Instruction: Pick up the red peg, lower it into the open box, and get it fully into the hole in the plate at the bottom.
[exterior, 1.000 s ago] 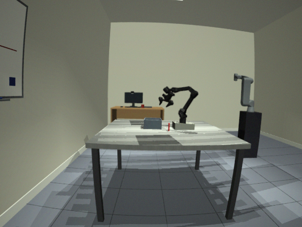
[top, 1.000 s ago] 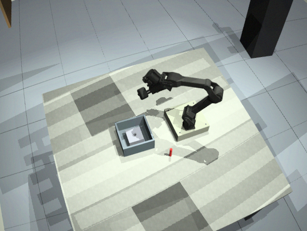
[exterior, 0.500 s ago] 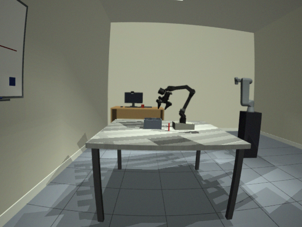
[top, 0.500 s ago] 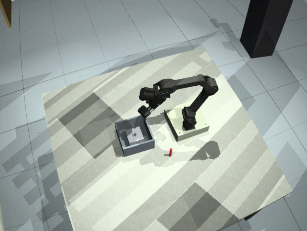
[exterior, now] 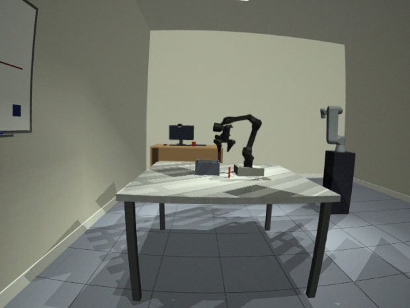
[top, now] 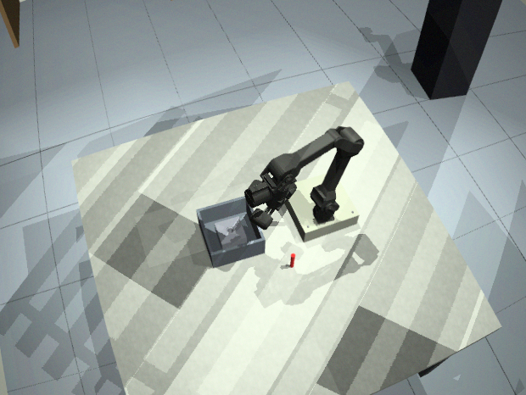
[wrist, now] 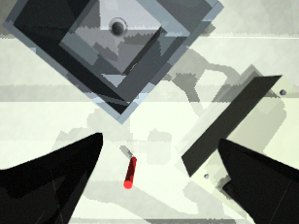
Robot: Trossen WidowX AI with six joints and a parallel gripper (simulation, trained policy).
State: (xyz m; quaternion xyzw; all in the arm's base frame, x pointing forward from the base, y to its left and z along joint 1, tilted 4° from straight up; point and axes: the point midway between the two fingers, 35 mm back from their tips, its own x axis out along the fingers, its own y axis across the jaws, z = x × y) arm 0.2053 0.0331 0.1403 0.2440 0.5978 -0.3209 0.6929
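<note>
My gripper tip is 14 cm above the red peg, 11 cm to the right of it and 5 cm past it. Also, from my gripper tip: grey box (15 cm below, 13 cm ahead, 5 cm to the right); plate (13 cm below, 13 cm ahead, 5 cm to the right).
</note>
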